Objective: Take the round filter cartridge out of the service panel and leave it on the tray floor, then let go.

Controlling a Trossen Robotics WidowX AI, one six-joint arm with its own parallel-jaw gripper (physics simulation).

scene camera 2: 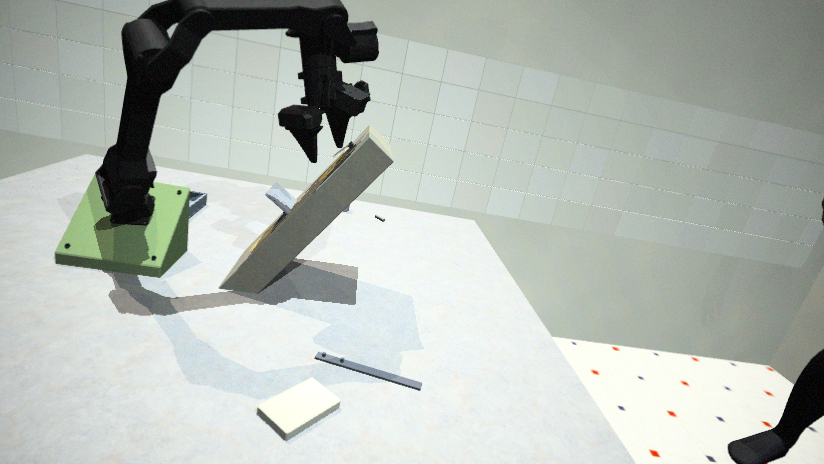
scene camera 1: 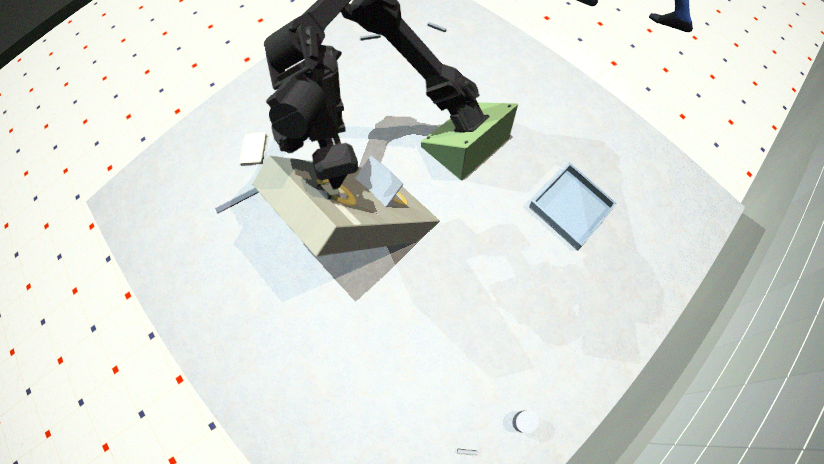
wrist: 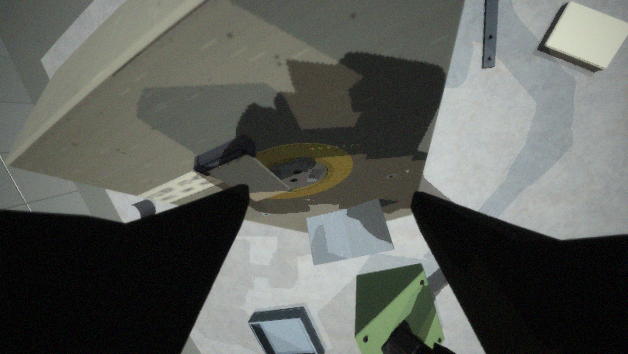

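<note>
The beige service panel [scene camera 1: 380, 236] [scene camera 2: 322, 216] [wrist: 200, 60] stands tilted on the table. In the wrist view a yellow ring [wrist: 342, 170] surrounds a shaded round opening, with a grey dark-spotted face [wrist: 316, 173] inside that looks like the round filter cartridge. A small open flap [wrist: 250, 172] with a dark edge covers its left part. My gripper [scene camera 1: 335, 185] [scene camera 2: 327, 153] [wrist: 331, 196] is open and empty, its fingertips just off the panel's upper face near the ring. The light blue square tray [scene camera 1: 554, 227] [scene camera 2: 198, 204] [wrist: 285, 313] stands apart on the table; its floor shows bare in scene camera 1.
A blue-grey plate [scene camera 1: 380, 181] [scene camera 2: 280, 197] [wrist: 345, 232] sticks up from the panel's lower part. The green arm base [scene camera 1: 490, 144] [scene camera 2: 167, 230] [wrist: 380, 300] stands between panel and tray. A cream block [scene camera 1: 253, 148] [scene camera 2: 298, 406] [wrist: 585, 37] and a grey bar [scene camera 2: 369, 370] [wrist: 490, 30] lie behind the panel.
</note>
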